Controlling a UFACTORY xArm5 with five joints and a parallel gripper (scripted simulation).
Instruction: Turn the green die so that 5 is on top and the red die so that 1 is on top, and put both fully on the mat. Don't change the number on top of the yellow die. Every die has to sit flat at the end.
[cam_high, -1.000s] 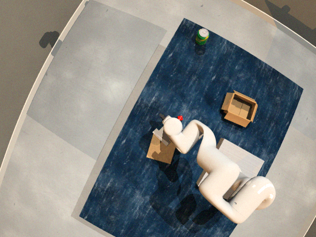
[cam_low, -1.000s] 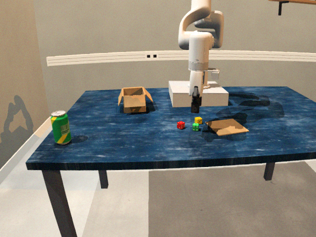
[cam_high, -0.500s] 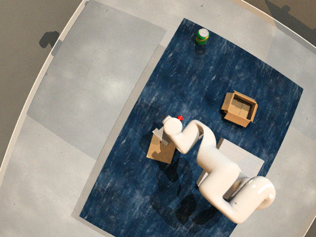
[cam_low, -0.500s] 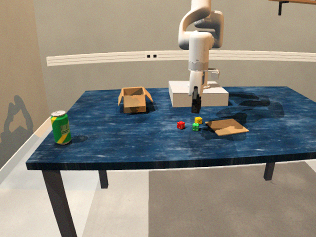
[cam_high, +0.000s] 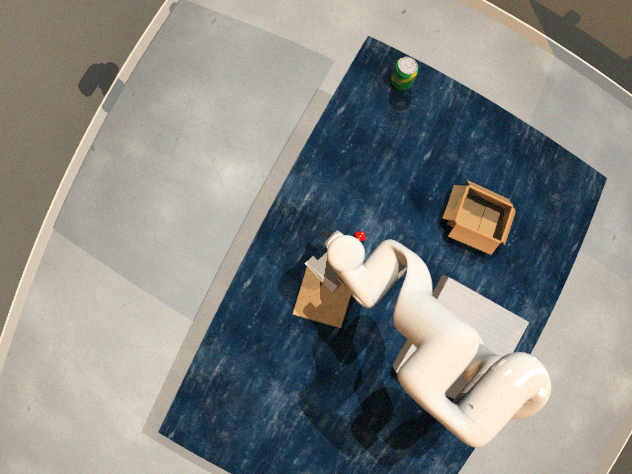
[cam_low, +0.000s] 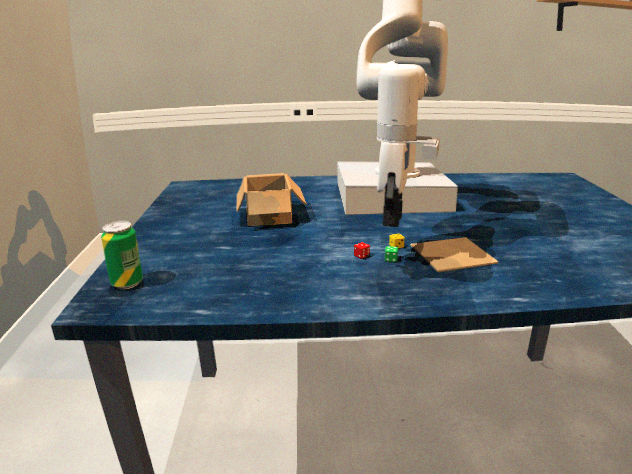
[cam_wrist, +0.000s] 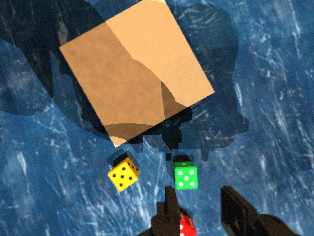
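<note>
Right now the green die is 9 cm below my hand. From my hand the other things lie so: red die (3 cm behind, 5 cm to the right, 9 cm below); mat (1 cm ahead, 14 cm to the left, 10 cm below); yellow die (6 cm behind, 3 cm to the left, 9 cm below).
</note>
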